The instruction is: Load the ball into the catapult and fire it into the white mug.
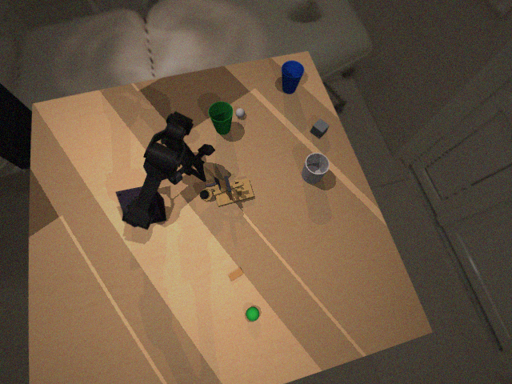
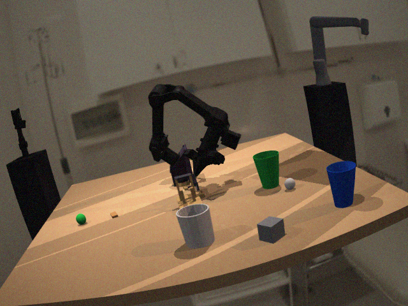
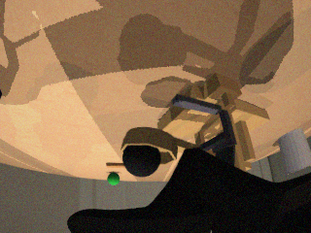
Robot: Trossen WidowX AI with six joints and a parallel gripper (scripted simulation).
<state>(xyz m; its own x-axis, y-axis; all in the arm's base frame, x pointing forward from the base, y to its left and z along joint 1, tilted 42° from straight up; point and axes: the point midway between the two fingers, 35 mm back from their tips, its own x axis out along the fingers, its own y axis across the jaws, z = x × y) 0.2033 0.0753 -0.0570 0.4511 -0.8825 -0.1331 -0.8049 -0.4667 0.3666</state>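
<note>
Right now my gripper tip is 10 mm past the black ball, 50 mm to the left of it and 10 mm above it. Round my gripper tip: green cup (100 mm ahead, 260 mm to the left, 40 mm below); catapult (60 mm ahead, 20 mm to the right, 20 mm below); small tan block (60 mm ahead, 340 mm to the right, 70 mm below).
</note>
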